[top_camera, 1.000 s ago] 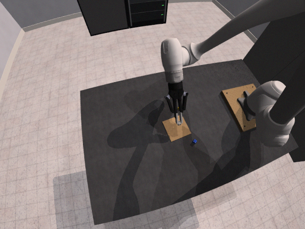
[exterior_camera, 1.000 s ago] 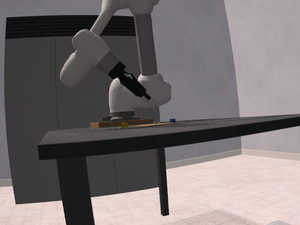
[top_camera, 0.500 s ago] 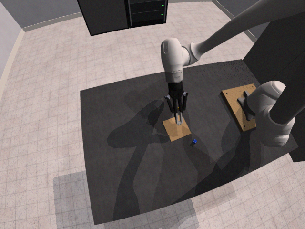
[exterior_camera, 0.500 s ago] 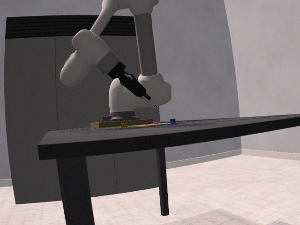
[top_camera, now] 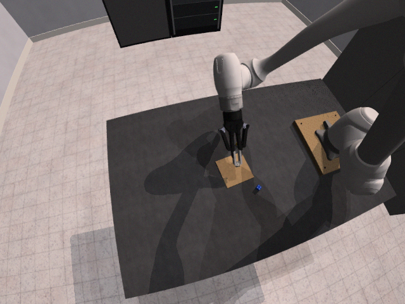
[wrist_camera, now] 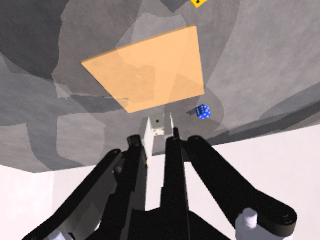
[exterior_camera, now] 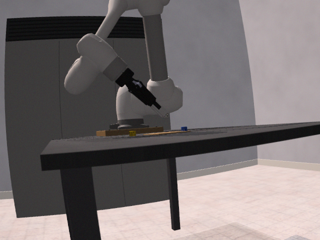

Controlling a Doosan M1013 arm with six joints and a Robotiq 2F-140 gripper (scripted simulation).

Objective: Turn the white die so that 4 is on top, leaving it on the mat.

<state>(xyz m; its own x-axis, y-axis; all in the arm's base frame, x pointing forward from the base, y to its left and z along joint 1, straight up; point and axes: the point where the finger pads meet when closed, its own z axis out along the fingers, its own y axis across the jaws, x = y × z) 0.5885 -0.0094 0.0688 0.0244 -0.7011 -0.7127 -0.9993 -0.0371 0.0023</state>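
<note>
My hand is 20 mm to the right of the tan mat and 100 mm above it. The rest, counted from my hand: white die 20 mm to the left, 20 mm below; then blue die 80 mm behind, 140 mm to the left, 90 mm below; then yellow die 60 mm behind, 100 mm to the right, 90 mm below.
</note>
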